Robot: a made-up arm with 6 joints.
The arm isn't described. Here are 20 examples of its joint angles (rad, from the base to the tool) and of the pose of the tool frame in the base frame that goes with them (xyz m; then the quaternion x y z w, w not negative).
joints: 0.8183 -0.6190 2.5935 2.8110 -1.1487 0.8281
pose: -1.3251 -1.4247 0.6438 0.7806 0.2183 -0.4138 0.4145
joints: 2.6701 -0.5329 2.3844 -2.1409 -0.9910 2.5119
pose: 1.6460 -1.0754 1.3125 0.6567 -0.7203 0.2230 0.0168
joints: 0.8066 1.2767 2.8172 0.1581 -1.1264 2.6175
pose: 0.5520 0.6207 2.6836 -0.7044 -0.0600 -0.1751 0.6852
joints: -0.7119 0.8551 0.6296 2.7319 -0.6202 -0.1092
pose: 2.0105 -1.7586 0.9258 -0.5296 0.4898 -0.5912 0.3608
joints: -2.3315 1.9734 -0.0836 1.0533 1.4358 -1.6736
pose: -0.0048 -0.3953 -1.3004 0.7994 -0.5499 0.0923 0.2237
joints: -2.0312 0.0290 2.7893 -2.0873 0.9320 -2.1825
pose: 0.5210 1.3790 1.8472 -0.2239 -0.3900 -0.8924 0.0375
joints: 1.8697 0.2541 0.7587 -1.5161 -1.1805 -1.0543
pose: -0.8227 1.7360 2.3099 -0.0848 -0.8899 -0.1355 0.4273
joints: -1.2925 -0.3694 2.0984 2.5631 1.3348 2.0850
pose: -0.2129 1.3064 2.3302 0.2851 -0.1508 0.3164 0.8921
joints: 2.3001 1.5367 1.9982 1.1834 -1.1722 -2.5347
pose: -1.5557 1.8852 1.5918 0.6464 0.5855 0.4721 0.1282
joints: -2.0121 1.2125 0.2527 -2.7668 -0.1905 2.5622
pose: -0.8945 -1.9634 -0.6315 0.7518 -0.1017 -0.4924 0.4267
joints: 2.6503 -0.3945 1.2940 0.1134 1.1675 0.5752
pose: 0.5051 -0.3782 2.9715 0.7956 -0.3601 0.4834 0.0600
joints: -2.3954 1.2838 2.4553 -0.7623 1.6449 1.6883
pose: -0.9277 -0.7028 2.5171 0.4678 0.5489 0.6856 0.0993
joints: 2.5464 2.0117 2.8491 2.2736 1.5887 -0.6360
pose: -1.7222 0.8431 1.7020 0.3981 0.6206 -0.6601 0.1437
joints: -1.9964 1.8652 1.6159 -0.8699 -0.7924 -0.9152
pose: -0.9817 -2.5434 0.1105 0.8059 -0.5760 -0.0361 0.1318
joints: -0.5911 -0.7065 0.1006 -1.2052 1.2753 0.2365
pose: 0.6188 -0.6666 2.6278 0.3002 -0.7540 0.1402 0.5672
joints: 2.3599 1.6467 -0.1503 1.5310 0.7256 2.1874
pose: -0.6385 0.2512 -1.2896 0.3259 0.7402 -0.4633 0.3624
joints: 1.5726 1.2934 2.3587 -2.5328 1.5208 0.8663
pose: 0.0632 1.6384 2.3169 0.8512 0.4426 0.2682 0.0874
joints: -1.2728 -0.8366 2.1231 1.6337 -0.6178 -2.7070
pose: -0.7024 2.0019 1.2377 -0.4687 -0.4713 0.6194 0.4177
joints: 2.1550 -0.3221 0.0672 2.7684 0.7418 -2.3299
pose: -1.0988 1.4323 2.0013 -0.3927 0.3135 0.8436 0.1895
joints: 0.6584 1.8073 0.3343 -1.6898 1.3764 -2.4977
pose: 1.0530 0.5589 -1.2346 0.7694 -0.5820 0.2572 0.0554
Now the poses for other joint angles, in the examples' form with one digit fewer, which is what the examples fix.
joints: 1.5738 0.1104 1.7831 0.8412 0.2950 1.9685
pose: -0.155 -0.175 3.174 -0.012 -0.441 -0.236 0.866
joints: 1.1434 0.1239 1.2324 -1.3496 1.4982 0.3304
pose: 0.522 0.698 2.929 0.831 -0.345 0.412 0.143
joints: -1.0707 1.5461 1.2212 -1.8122 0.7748 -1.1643
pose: 1.168 -2.458 0.217 0.433 -0.883 0.166 0.072
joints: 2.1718 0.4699 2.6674 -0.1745 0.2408 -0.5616
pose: 0.433 -0.738 2.614 -0.491 0.327 -0.693 0.415
